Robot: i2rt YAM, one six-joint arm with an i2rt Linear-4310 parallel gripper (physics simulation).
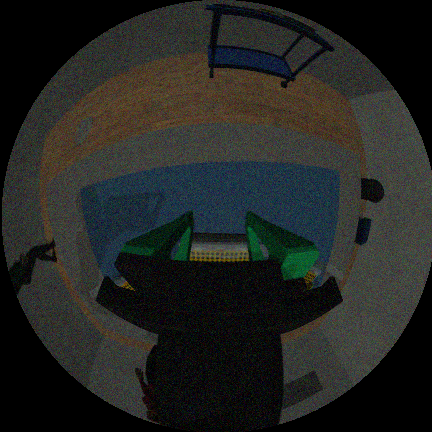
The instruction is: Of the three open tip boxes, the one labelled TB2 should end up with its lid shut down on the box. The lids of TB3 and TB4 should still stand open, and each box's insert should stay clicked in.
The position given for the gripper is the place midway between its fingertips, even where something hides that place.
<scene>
In view: the gripper (219, 216) and a clear lid (199, 248).
</scene>
